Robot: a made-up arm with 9 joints. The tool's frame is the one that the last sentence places. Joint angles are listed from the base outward.
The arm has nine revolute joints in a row. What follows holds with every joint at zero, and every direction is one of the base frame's.
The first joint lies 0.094 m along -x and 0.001 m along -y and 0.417 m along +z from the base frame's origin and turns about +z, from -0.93 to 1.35 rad.
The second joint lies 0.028 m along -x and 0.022 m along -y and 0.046 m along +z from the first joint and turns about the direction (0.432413, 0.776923, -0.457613), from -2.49 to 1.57 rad.
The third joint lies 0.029 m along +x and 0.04 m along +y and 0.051 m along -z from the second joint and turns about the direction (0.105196, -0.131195, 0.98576), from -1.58 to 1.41 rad.
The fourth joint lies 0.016 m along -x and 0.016 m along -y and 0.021 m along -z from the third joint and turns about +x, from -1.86 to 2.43 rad.
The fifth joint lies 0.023 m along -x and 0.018 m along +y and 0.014 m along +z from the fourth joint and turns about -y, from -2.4 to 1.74 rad.
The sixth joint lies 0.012 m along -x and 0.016 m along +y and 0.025 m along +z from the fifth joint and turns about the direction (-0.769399, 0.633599, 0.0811), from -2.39 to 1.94 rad.
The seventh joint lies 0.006 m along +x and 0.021 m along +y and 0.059 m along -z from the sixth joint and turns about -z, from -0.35 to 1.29 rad.
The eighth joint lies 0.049 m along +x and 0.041 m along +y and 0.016 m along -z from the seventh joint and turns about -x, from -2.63 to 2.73 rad.
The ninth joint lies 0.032 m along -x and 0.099 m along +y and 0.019 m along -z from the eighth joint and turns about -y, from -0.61 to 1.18 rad.
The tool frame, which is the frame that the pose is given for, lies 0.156 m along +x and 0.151 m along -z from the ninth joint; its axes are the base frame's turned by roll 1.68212, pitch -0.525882 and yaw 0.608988 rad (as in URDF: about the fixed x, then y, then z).
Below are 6 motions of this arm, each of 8 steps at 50 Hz.
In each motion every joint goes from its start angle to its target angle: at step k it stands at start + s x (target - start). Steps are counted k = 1, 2, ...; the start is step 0. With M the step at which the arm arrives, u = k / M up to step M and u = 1 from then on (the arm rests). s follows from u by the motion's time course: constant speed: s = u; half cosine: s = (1 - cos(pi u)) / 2; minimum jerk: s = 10 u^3 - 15 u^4 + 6 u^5.
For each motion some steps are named. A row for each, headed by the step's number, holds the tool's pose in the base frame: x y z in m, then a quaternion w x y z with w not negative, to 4 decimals.
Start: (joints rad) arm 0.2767 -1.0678 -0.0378 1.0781 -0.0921 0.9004 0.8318 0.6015 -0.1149
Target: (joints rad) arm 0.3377 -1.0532 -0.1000 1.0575 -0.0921 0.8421 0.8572 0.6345 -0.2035
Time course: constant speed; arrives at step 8
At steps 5, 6, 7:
5: 0.1058 -0.0165 0.1945 0.7873 0.4138 0.1557 0.4298
6: 0.1038 -0.0163 0.1926 0.7871 0.4201 0.1553 0.4241
7: 0.1018 -0.0160 0.1907 0.7869 0.4265 0.1549 0.4183

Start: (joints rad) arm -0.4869 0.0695 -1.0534 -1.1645 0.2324 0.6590 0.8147 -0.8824 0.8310
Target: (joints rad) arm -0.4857 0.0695 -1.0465 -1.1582 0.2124 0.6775 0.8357 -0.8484 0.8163
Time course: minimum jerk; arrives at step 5
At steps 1, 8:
1: -0.0897 -0.1739 0.4225 0.9966 -0.0803 -0.0167 -0.0051
8: -0.0982 -0.1748 0.4246 0.9960 -0.0852 0.0001 -0.0261

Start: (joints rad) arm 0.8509 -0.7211 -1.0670 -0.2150 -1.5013 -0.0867 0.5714 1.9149 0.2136
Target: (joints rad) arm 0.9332 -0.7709 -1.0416 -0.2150 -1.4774 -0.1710 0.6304 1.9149 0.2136
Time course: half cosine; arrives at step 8
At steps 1, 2, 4, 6, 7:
1: -0.1478 -0.1539 0.2631 0.6740 0.0410 0.7355 -0.0543
2: -0.1453 -0.1543 0.2629 0.6794 0.0395 0.7308 -0.0528
4: -0.1373 -0.1552 0.2623 0.6964 0.0351 0.7153 -0.0473
6: -0.1295 -0.1556 0.2615 0.7127 0.0319 0.6995 -0.0409
7: -0.1271 -0.1557 0.2612 0.7176 0.0311 0.6947 -0.0388

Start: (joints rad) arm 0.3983 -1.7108 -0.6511 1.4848 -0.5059 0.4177 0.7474 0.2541 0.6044
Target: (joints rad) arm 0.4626 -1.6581 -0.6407 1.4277 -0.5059 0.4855 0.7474 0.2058 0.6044
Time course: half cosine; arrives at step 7
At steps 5, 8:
5: -0.0418 0.2630 0.3999 0.2011 0.4702 -0.0128 0.8593
8: -0.0408 0.2628 0.3981 0.2029 0.4701 -0.0119 0.8589

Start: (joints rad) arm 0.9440 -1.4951 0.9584 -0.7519 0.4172 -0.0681 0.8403 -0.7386 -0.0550
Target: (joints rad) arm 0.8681 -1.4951 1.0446 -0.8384 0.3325 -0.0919 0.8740 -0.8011 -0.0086
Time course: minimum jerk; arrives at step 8
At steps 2, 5, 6, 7, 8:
2: -0.2870 0.1660 0.2856 0.4056 0.0579 -0.2976 -0.8623
5: -0.2772 0.1690 0.2839 0.3994 0.0613 -0.3041 -0.8627
6: -0.2747 0.1696 0.2836 0.3980 0.0620 -0.3057 -0.8627
7: -0.2734 0.1699 0.2835 0.3974 0.0624 -0.3065 -0.8627
8: -0.2731 0.1700 0.2835 0.3972 0.0624 -0.3067 -0.8627

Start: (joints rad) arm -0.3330 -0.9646 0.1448 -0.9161 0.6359 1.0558 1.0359 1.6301 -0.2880
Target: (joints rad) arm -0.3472 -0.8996 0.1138 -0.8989 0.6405 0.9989 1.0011 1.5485 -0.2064
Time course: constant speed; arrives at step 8
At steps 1, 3, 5, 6, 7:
1: -0.2972 -0.0894 0.4947 0.5429 -0.4416 -0.5902 -0.4025
3: -0.2929 -0.0903 0.5039 0.5610 -0.4477 -0.5722 -0.3966
5: -0.2882 -0.0915 0.5127 0.5788 -0.4533 -0.5541 -0.3904
6: -0.2856 -0.0923 0.5170 0.5876 -0.4559 -0.5450 -0.3872
7: -0.2829 -0.0931 0.5212 0.5962 -0.4583 -0.5359 -0.3838

